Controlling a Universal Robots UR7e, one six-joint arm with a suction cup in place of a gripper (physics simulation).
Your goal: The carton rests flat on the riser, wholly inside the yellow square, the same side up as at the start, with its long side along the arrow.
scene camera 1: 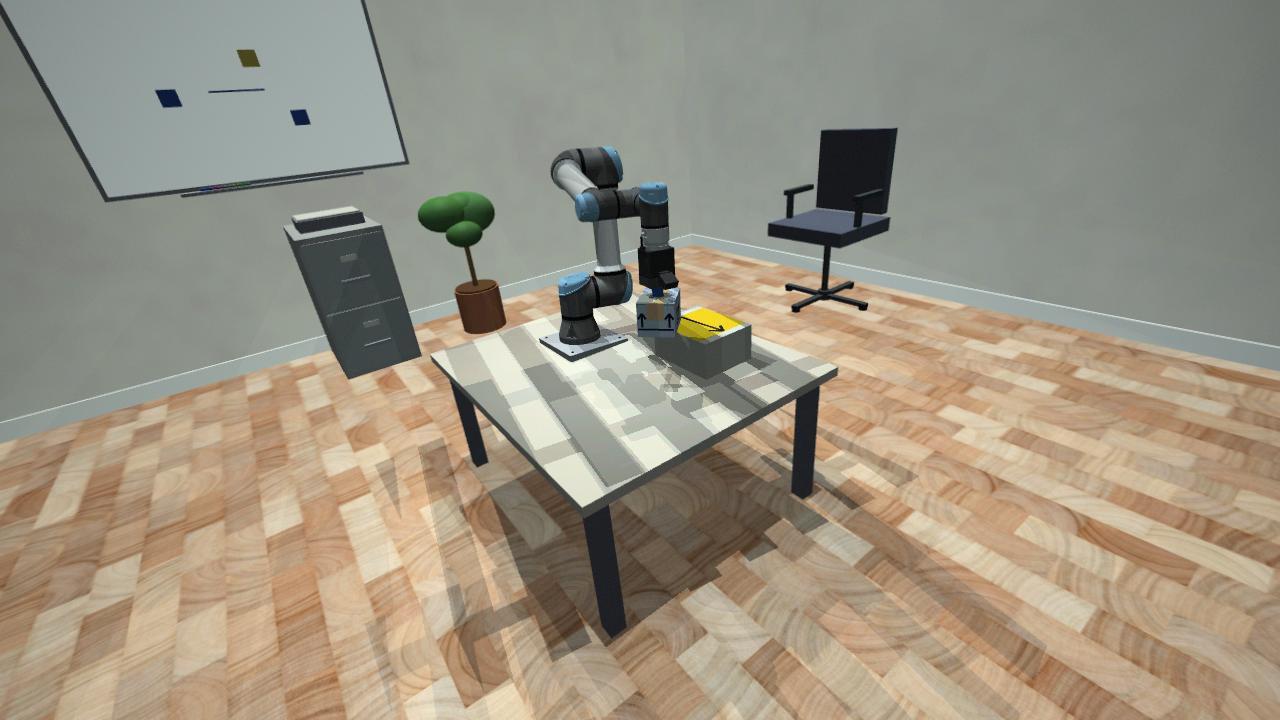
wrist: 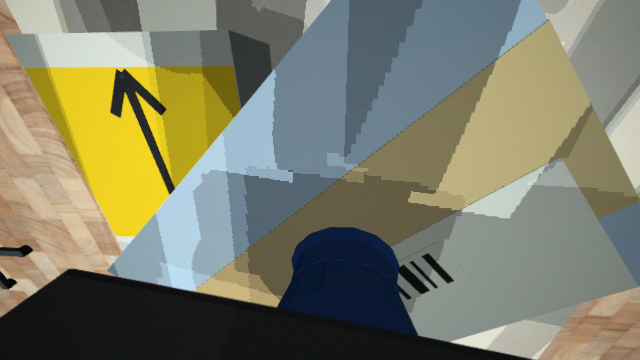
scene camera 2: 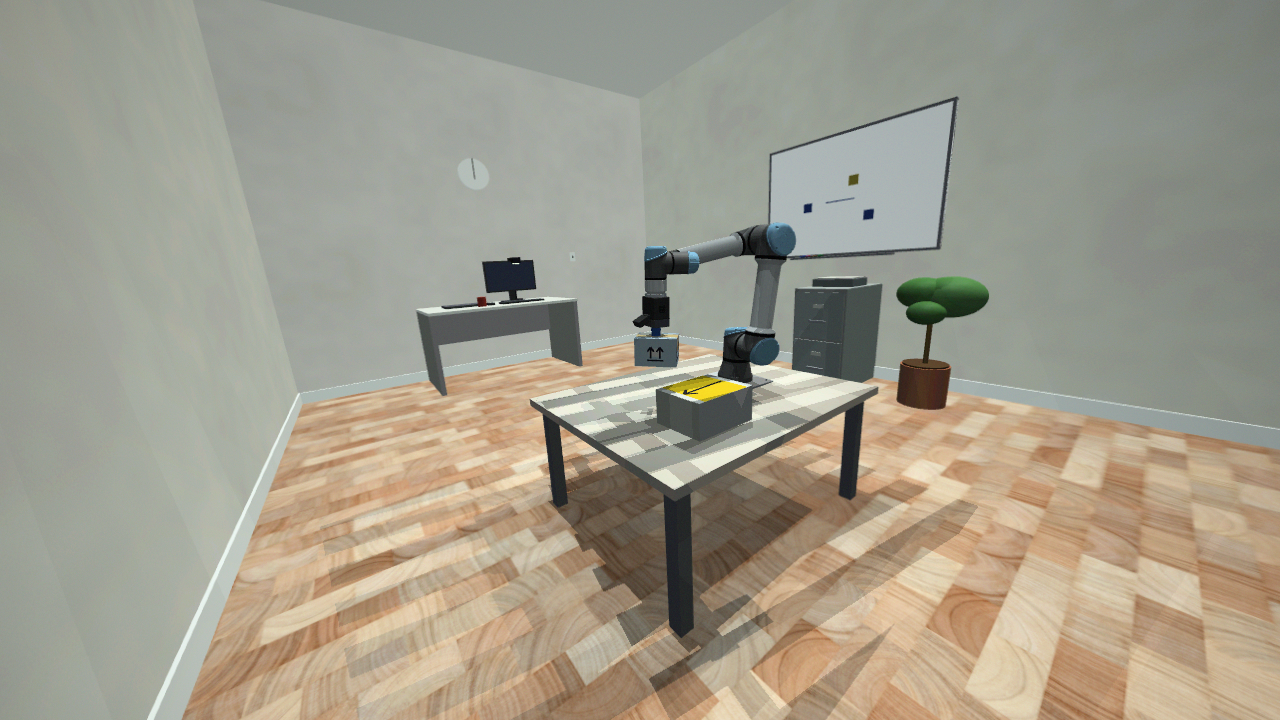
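Note:
The light blue carton [scene camera 1: 657, 317] [scene camera 2: 656, 351] [wrist: 310, 125] hangs upright from my suction cup [scene camera 1: 657, 291] [scene camera 2: 656, 331] [wrist: 345, 260], in the air beside the riser. A tan tape band and a grey label with a barcode show on its top; upward arrows show on its sides. The grey riser [scene camera 1: 702, 356] [scene camera 2: 702, 422] [wrist: 252, 62] stands on the table. The yellow square [scene camera 1: 707, 320] [scene camera 2: 716, 390] [wrist: 95, 150] with its black arrow lies on the riser's top. In the wrist view the carton hides part of the square, and its long side is turned at an angle to the arrow.
The table [scene camera 1: 554, 420] [scene camera 2: 608, 429] carries the riser and the arm's base plate [scene camera 1: 572, 351]. A filing cabinet [scene camera 1: 353, 295] [scene camera 2: 836, 326], a potted plant [scene camera 1: 480, 307] [scene camera 2: 923, 385], an office chair [scene camera 1: 827, 223] and a desk [scene camera 2: 501, 326] with a monitor [scene camera 2: 509, 275] stand around it.

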